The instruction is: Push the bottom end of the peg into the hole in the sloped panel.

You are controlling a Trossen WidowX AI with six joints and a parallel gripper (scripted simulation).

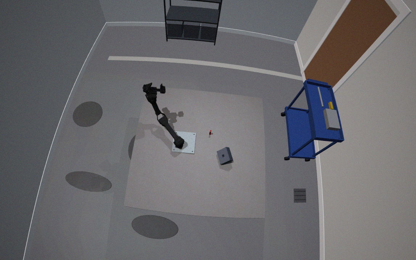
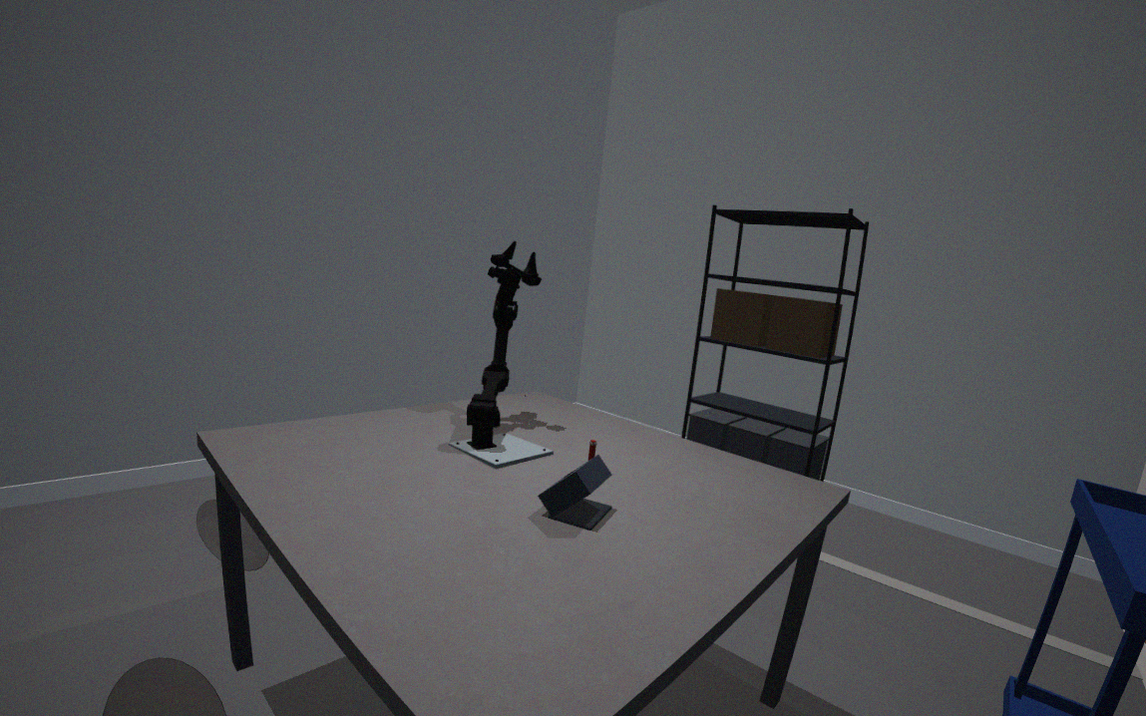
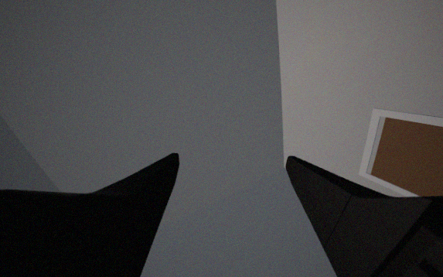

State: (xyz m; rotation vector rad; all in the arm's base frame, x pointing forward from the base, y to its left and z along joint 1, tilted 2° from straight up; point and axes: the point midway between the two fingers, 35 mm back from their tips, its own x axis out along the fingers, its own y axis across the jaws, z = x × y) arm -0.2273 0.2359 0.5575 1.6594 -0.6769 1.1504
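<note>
Right now my gripper tip is 49 cm short of the red square peg, 5 cm to the left of it and 53 cm above it. Round my gripper tip: sloped grey panel (67 cm ahead, 26 cm to the right, 52 cm below).
</note>
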